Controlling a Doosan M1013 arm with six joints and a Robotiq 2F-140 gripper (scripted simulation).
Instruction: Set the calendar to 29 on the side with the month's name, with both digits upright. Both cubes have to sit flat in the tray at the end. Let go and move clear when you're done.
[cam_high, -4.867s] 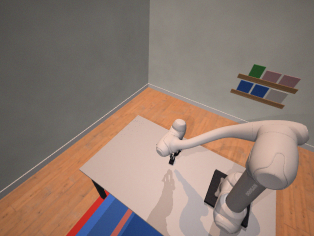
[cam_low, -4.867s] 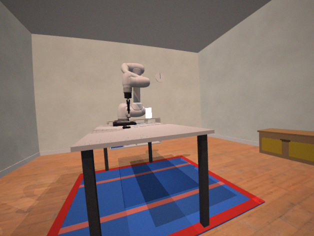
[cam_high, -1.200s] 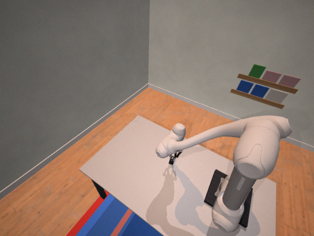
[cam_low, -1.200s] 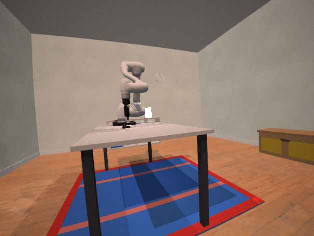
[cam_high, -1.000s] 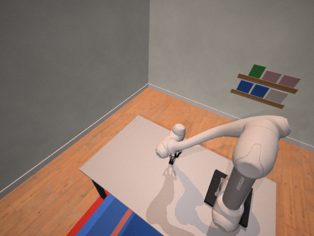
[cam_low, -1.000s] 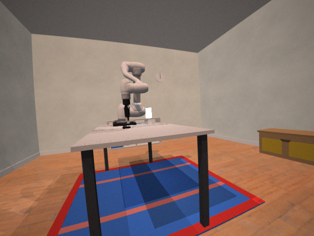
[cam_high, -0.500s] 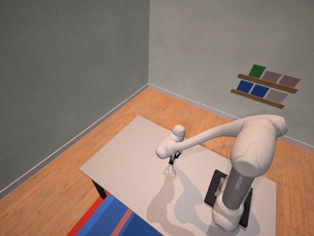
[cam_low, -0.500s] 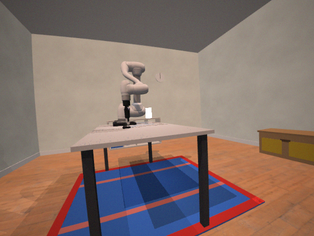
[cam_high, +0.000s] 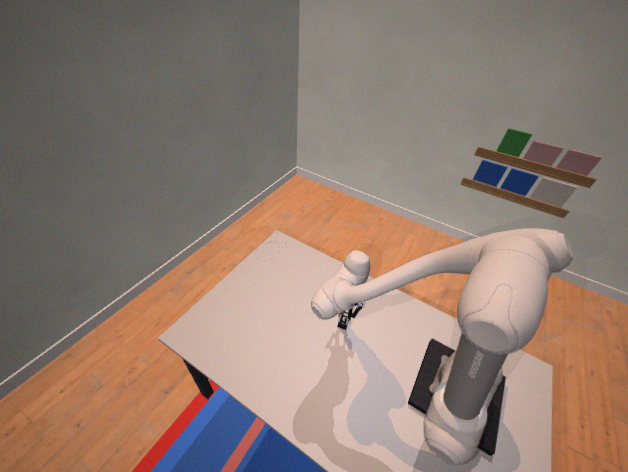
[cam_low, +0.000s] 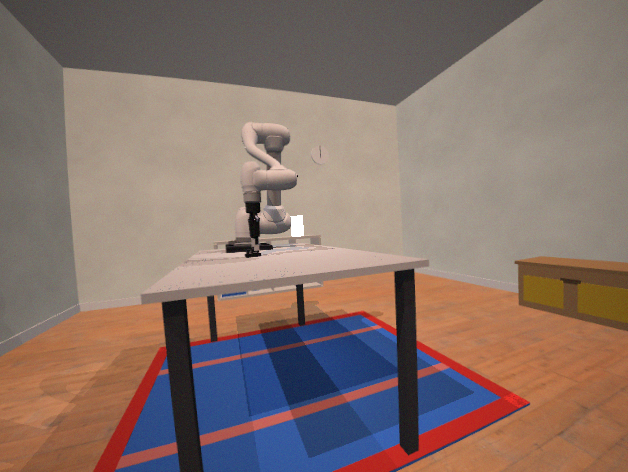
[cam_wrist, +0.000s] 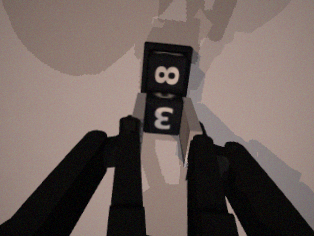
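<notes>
My gripper is now 20 mm to the left of the black calendar tray and 50 mm above it.
</notes>
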